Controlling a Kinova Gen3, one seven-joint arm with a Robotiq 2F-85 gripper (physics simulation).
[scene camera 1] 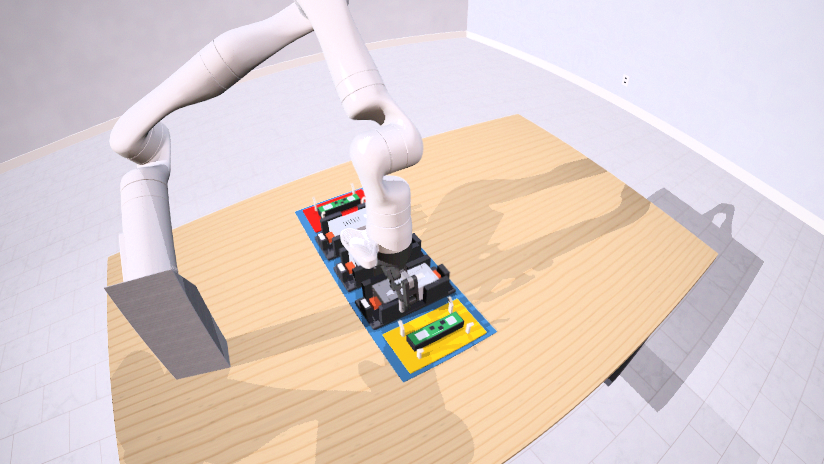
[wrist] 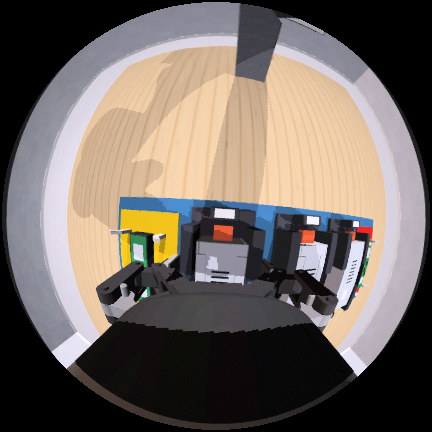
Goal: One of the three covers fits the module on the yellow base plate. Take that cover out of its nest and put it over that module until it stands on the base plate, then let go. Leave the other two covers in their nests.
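Frame: origin at the arm's base, x ahead, y left, z up, level; millimetres.
Seen in the pictures: gripper, fingertip midpoint: [scene camera 1: 392,294] [wrist: 218,265]; arm's base at its link origin: [scene camera 1: 154,286].
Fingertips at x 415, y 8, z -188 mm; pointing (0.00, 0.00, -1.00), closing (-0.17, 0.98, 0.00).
Note:
Pixels of each thing's top centre, then the offset from my fingertips to it. "spot": a spot on its surface instead.
- grey cover at its top centre: [wrist: 217,295] [scene camera 1: 405,282] dx +30, dy +6, dz +16 mm
- yellow base plate at its top centre: [wrist: 145,267] [scene camera 1: 435,334] dx +47, dy -101, dz -29 mm
- middle cover at its top centre: [wrist: 303,291] dx +14, dy +113, dz +16 mm
- far cover at its top centre: [wrist: 349,278] [scene camera 1: 356,219] dx -2, dy +219, dz +16 mm
- green-topped module at a spot on its surface: [wrist: 139,250] spot: dx +14, dy -103, dz -9 mm
- red plate at a spot on its surface: [scene camera 1: 311,218] spot: dx -94, dy +319, dz -29 mm
- green module at a spot on its surface: [scene camera 1: 338,203] spot: dx -19, dy +324, dz -9 mm
My gripper [scene camera 1: 410,296] [wrist: 218,265] is open and empty, pointing down low over the nearest cover; its fingertips are largely hidden in the wrist view. This grey cover [scene camera 1: 426,273] [wrist: 221,256] sits in its black nest beside the yellow base plate [scene camera 1: 397,345] [wrist: 155,220]. The middle cover [wrist: 309,256] is in its nest, mostly hidden by my arm in the scene view. The far cover [scene camera 1: 348,222] [wrist: 352,267] is in its nest by the red plate. The green-topped module [scene camera 1: 435,328] [wrist: 139,250] lies uncovered on the yellow plate.
White posts [scene camera 1: 401,327] [wrist: 159,237] stand around the module. A red plate [scene camera 1: 311,218] with another green module [scene camera 1: 338,203] is at the far end of the blue board [scene camera 1: 403,374] [wrist: 187,205]. The grey pedestal block [scene camera 1: 167,328] [wrist: 256,52] stands left in the scene view.

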